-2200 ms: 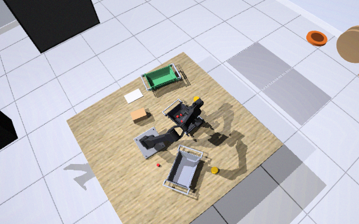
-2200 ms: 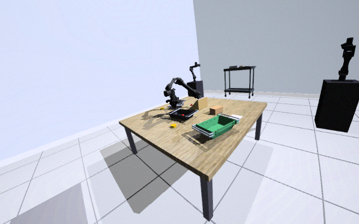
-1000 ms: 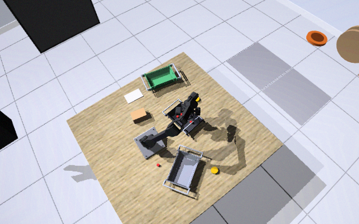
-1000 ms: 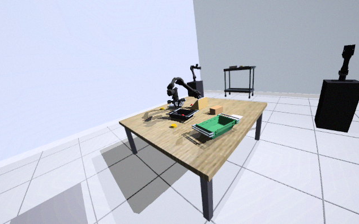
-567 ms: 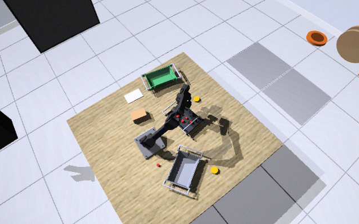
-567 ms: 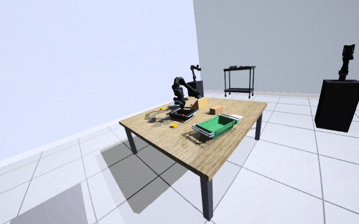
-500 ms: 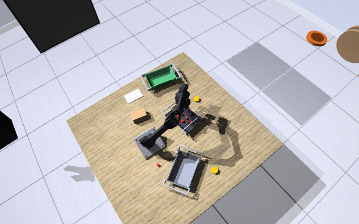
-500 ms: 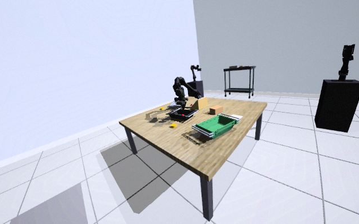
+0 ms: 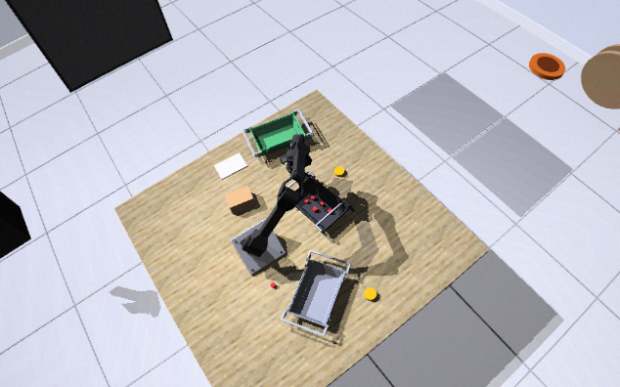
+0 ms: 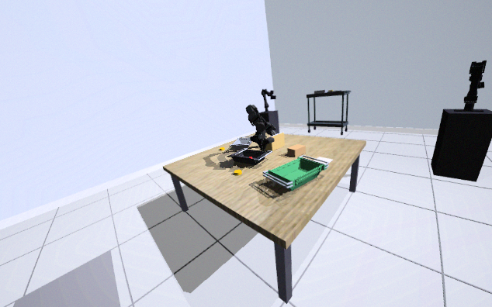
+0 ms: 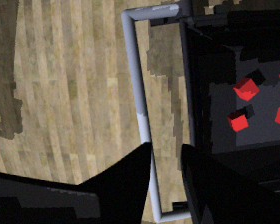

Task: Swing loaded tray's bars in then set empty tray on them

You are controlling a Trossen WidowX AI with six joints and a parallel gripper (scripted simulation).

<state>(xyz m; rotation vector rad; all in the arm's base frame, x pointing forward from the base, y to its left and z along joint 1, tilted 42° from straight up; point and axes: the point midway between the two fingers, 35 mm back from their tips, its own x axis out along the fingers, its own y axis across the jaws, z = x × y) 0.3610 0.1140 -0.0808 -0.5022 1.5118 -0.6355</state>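
My gripper tip is now 260 mm past the grey tray, 480 mm to the left of it and 50 mm above it. Also, from my gripper tip: tan box 260 mm behind, 120 mm to the left, 70 mm below; small red cube 380 mm behind, 320 mm to the right, 90 mm below; white card 190 mm behind, 350 mm to the left, 100 mm below.
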